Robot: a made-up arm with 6 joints.
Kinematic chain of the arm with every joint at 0, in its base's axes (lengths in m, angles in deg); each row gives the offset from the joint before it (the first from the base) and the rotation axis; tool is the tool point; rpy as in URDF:
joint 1: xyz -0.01 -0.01 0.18 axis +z
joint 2: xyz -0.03 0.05 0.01 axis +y
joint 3: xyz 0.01 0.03 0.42 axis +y
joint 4: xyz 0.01 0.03 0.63 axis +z
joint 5: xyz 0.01 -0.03 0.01 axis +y
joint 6: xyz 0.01 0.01 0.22 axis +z
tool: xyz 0.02 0 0.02 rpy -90 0 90
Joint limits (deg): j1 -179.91..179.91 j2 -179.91..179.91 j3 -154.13..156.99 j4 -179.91..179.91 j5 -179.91..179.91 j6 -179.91..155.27
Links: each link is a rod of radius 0.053 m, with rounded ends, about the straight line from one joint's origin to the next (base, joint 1, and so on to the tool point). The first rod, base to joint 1, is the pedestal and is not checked.
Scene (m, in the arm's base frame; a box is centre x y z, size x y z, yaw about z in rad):
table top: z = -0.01
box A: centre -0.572 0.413 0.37 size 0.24 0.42 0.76 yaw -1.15
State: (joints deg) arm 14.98 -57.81 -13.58 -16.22 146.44 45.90
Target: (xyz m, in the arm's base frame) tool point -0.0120 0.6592 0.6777
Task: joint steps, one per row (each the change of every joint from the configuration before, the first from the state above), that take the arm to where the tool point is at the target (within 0.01 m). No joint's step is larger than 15 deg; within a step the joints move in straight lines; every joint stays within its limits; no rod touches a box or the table.
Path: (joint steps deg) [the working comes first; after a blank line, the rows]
Joints at the target: -81.36 -40.64 -29.91 -14.46 171.07 45.42
Straight joint move there: touches box A.

1: -5.23 4.92 5.72 -12.64 -0.93 -5.20
2: -5.23 4.92 5.72 -12.64 -0.93 -5.19
3: -5.22 4.92 5.71 -12.64 -0.93 -5.20
4: -5.23 4.92 5.72 -12.64 -0.93 -5.20
5: -5.23 4.92 5.72 -12.64 -0.94 -5.20
6: -5.23 4.92 5.72 -12.64 -0.93 -5.19
7: -10.83 -2.06 -8.44 12.93 5.04 5.11
8: -10.82 -2.06 -8.44 12.94 5.03 5.12
9: -10.83 -2.06 -8.44 12.93 5.04 5.12
10: -10.83 -2.05 -8.44 12.93 5.04 5.12
11: -10.83 -2.06 -8.44 12.94 5.03 5.11
12: -10.83 -2.06 -8.44 12.93 5.04 5.12

